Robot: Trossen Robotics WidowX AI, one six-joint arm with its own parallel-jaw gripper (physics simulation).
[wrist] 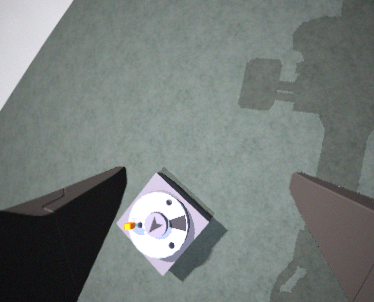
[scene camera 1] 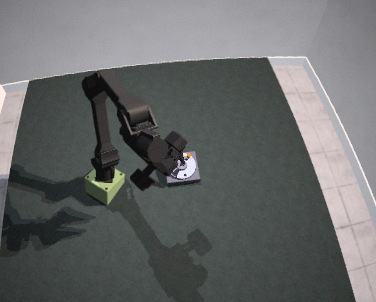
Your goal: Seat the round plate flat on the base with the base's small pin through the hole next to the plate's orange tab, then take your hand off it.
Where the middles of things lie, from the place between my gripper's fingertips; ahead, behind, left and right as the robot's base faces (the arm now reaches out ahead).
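Labels:
Square lilac base (wrist: pixel 197 219): 150 mm to the left of my hand, 30 mm ahead of it and 230 mm below it. Relative to the round white plate (wrist: pixel 177 231), my gripper is 30 mm short of it, 150 mm to the right of it and 210 mm above it.

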